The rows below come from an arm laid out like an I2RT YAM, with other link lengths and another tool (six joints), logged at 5 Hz.
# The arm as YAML. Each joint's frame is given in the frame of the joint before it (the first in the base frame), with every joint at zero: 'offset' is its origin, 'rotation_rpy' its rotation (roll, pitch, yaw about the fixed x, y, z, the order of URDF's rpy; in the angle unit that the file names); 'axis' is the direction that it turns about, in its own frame. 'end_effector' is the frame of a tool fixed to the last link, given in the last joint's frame.
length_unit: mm
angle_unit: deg
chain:
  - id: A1
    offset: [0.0, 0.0, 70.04]
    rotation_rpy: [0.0, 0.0, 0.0]
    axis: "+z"
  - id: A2
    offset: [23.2, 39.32, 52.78]
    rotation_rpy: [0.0, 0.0, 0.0]
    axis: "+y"
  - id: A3
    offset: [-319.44, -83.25, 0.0]
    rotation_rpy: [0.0, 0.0, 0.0]
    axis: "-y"
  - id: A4
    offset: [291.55, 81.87, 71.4]
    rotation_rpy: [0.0, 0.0, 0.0]
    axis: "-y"
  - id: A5
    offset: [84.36, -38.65, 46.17]
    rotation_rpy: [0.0, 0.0, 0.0]
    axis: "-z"
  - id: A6
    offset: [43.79, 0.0, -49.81]
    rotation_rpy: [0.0, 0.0, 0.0]
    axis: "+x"
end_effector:
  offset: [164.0, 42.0, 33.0]
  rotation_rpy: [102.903, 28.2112, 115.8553]
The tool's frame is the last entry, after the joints.
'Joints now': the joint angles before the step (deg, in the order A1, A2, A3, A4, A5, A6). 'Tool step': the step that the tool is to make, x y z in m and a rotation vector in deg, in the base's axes. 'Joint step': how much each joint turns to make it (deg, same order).
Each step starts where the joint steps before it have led.
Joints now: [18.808 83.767 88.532 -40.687 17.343 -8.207]
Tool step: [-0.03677 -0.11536 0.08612 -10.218 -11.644 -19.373]
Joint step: [-3.038 -9.377 -0.023 0.329 20.808 -3.213]
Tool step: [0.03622 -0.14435 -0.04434 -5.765 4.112 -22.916]
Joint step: [-13.748 8.807 0.000 3.869 10.470 -0.001]
